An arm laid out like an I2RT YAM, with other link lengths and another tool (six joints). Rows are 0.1 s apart.
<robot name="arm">
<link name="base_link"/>
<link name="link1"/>
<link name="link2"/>
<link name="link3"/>
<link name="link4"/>
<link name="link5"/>
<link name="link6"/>
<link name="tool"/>
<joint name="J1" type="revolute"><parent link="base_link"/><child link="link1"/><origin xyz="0 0 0.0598"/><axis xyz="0 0 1"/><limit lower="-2.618" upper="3.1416"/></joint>
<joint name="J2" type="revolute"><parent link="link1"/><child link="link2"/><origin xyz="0.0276 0.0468 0.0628" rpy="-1.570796 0 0"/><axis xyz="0 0 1"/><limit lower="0" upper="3.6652"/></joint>
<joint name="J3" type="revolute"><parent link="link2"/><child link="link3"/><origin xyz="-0.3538 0 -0.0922" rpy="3.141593 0 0"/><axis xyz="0 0 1"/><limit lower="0" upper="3.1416"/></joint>
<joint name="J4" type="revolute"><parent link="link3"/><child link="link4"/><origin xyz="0.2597 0.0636 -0.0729"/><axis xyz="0 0 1"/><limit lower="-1.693" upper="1.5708"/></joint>
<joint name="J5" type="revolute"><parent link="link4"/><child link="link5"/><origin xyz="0.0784 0.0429 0.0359" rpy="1.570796 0 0"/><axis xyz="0 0 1"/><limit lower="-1.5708" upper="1.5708"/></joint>
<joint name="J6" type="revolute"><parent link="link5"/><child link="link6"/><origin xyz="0.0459 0 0.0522" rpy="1.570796 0 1.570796"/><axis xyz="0 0 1"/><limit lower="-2.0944" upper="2.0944"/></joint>
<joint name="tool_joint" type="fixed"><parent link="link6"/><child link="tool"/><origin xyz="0.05 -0.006 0.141" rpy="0.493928 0 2.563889"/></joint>
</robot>
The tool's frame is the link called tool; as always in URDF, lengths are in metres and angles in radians.
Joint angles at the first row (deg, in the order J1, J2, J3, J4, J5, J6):
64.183 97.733 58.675 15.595 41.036 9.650
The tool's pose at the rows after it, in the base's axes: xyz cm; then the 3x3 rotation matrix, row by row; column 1 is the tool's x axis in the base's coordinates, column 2 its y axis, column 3 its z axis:
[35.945 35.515 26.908], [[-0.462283 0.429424 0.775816], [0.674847 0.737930 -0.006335], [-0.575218 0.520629 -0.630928]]
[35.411 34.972 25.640], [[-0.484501 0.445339 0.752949], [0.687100 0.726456 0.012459], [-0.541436 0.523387 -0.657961]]
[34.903 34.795 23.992], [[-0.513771 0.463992 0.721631], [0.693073 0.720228 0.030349], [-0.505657 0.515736 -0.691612]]
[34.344 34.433 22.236], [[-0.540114 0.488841 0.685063], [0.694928 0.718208 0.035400], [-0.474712 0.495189 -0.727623]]
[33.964 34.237 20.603], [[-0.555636 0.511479 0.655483], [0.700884 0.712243 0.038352], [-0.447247 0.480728 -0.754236]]
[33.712 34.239 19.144], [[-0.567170 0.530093 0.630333], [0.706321 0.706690 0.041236], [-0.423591 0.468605 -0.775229]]
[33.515 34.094 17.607], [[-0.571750 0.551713 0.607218], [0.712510 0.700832 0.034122], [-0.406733 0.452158 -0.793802]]
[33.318 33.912 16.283], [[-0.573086 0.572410 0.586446], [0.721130 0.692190 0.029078], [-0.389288 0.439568 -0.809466]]
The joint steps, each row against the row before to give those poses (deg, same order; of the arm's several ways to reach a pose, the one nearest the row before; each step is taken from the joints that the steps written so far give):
-0.175 -1.027 -1.464 0.043 -0.787 2.185
-0.022 -0.721 -2.032 -0.066 -1.224 2.776
0.021 -0.001 -1.465 -0.612 -1.618 3.016
0.001 0.066 -1.224 -1.508 -1.420 2.995
0.001 0.612 -1.070 -0.394 -0.961 2.536
-0.002 0.939 -0.723 0.023 -0.832 2.075
-0.021 1.181 -0.700 0.022 -0.370 1.946
-0.022 1.005 -0.655 0.109 -0.285 1.901

